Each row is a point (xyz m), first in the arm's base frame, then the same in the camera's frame.
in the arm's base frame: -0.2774 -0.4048 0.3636
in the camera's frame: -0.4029 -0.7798 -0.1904
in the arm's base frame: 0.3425 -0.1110 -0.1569
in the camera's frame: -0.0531 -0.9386 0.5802
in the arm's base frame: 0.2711 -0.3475 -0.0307
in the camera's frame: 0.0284 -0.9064 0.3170
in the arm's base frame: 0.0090 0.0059 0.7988
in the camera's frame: -0.6592 -1.3859 -0.1060
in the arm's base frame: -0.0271 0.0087 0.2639
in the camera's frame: -0.5072 -1.0031 0.2372
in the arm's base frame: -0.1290 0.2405 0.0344
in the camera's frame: -0.6593 -0.8463 0.5000
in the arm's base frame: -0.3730 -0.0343 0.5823
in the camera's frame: -0.7973 -0.9681 -0.1335
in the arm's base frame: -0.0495 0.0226 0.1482
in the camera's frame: -0.4928 -0.9142 0.3145
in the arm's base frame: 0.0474 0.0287 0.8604
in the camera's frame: -0.6717 -1.4601 -0.1176
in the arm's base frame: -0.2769 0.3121 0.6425
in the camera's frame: -1.0029 -1.1740 0.0861
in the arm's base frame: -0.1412 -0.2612 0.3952
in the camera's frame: -0.4303 -0.9355 -0.0671
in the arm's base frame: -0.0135 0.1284 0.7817
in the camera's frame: -0.7544 -1.3944 -0.0243
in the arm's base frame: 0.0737 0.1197 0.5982
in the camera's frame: -0.6333 -1.3283 0.1251
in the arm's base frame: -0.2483 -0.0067 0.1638
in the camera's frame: -0.6011 -0.7804 0.2096
